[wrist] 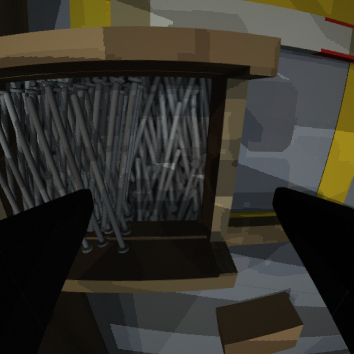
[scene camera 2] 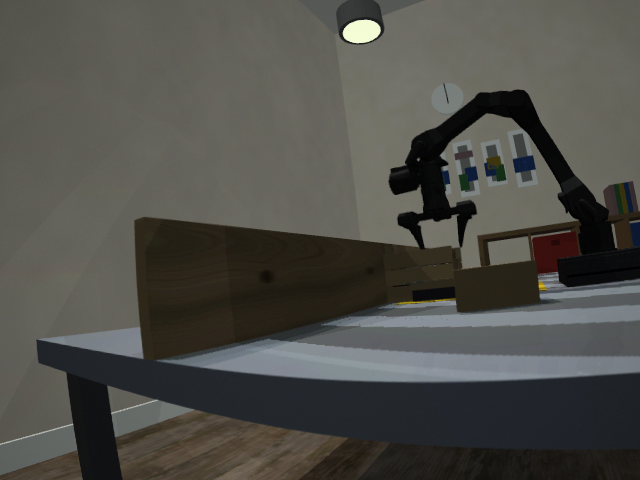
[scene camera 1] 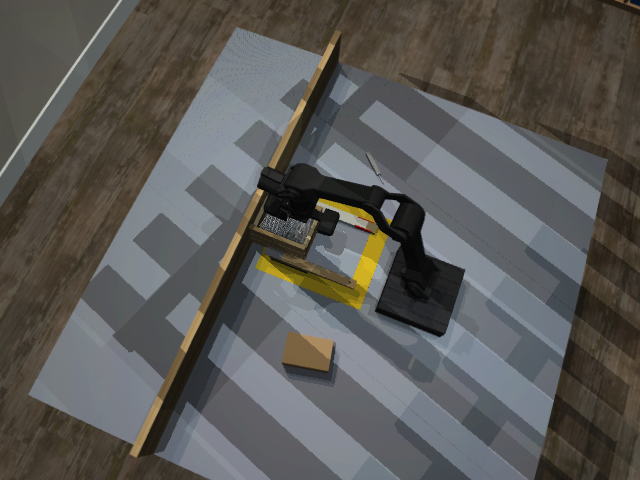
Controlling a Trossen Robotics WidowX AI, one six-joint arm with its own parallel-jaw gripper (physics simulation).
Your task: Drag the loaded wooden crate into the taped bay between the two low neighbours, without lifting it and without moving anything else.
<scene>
My gripper (scene camera 2: 442,250) is open, holding nothing. Also in view: a wooden crate (scene camera 2: 396,274). A low wooden strip (scene camera 2: 436,289) rests on the table. A red-and-white block (wrist: 314,34) rests on the table. A wooden block (scene camera 2: 511,284) rests on the table.
</scene>
